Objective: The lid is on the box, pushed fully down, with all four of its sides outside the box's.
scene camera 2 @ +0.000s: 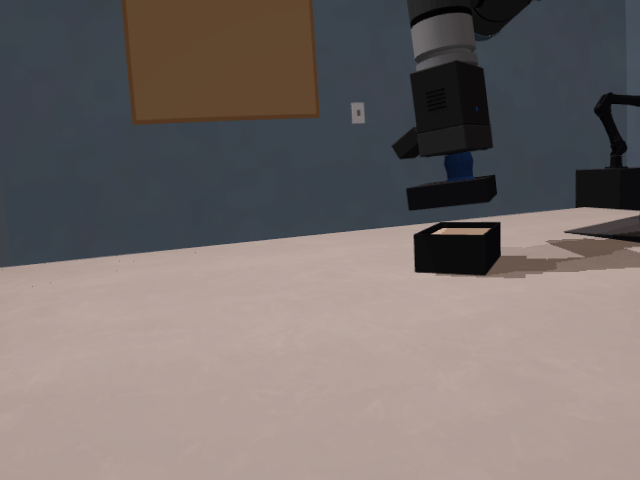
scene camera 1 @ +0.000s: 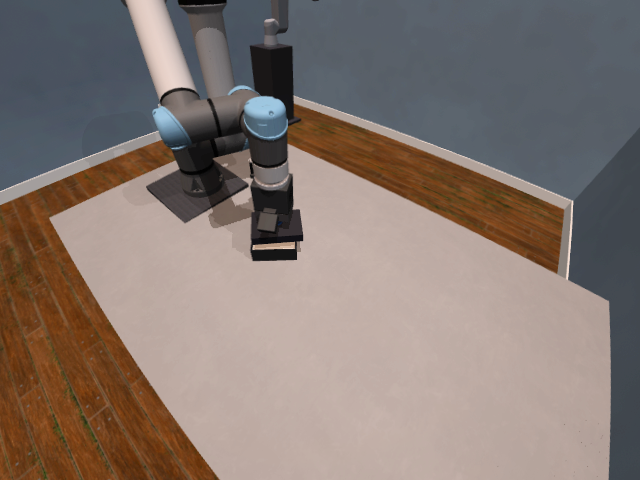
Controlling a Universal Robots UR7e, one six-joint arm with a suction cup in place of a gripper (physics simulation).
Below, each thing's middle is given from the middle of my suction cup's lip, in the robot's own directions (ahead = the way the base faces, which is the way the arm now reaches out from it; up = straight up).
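Black box [scene camera 2: 467, 248]: my suction cup is 10 cm above it and 1 cm to the left of it. Black lid [scene camera 2: 482, 189]: 3 cm below my suction cup.
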